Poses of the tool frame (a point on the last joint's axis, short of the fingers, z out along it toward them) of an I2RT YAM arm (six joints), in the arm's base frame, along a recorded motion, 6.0 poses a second.
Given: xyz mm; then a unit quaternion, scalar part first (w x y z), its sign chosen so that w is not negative.
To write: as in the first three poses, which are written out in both.
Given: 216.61 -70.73 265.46 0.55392 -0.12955 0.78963 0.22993
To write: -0.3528 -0.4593 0.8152 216.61; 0.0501 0.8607 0.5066 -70.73; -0.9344 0.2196 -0.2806 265.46; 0 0 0 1
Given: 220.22 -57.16 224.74 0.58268 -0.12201 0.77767 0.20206
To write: -0.2912 -0.4252 0.8570 220.22; 0.0457 0.8886 0.4565 -57.16; -0.9556 0.1721 -0.2393 224.74; 0 0 0 1
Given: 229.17 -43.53 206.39 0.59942 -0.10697 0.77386 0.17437
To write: -0.2585 -0.3746 0.8904 229.17; 0.0435 0.9163 0.3981 -43.53; -0.9650 0.1416 -0.2206 206.39; 0 0 0 1
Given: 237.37 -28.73 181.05 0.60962 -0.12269 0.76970 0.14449
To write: -0.2266 -0.3650 0.9030 237.37; -0.0127 0.9281 0.3720 -28.73; -0.9739 0.0728 -0.2150 181.05; 0 0 0 1
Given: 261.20 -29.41 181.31 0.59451 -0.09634 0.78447 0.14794
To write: -0.2746 -0.3271 0.9042 261.20; 0.0248 0.9377 0.3467 -29.41; -0.9613 0.1176 -0.2493 181.31; 0 0 0 1
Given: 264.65 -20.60 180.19 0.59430 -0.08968 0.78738 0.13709
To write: -0.2775 -0.3042 0.9113 264.65; 0.0217 0.9463 0.3225 -20.60; -0.9605 0.1093 -0.2560 180.19; 0 0 0 1
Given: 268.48 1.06 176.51 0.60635 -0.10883 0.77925 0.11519
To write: -0.2410 -0.3093 0.9199 268.48; -0.0299 0.9498 0.3115 1.06; -0.9701 0.0475 -0.2381 176.51; 0 0 0 1
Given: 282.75 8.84 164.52 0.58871 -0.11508 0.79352 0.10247
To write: -0.2804 -0.3033 0.9107 282.75; -0.0620 0.9525 0.2981 8.84; -0.9579 0.0271 -0.2858 164.52; 0 0 0 1
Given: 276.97 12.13 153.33 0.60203 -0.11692 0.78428 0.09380
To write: -0.2478 -0.2963 0.9224 276.97; -0.0705 0.9551 0.2879 12.13; -0.9663 0.0064 -0.2575 153.33; 0 0 0 1
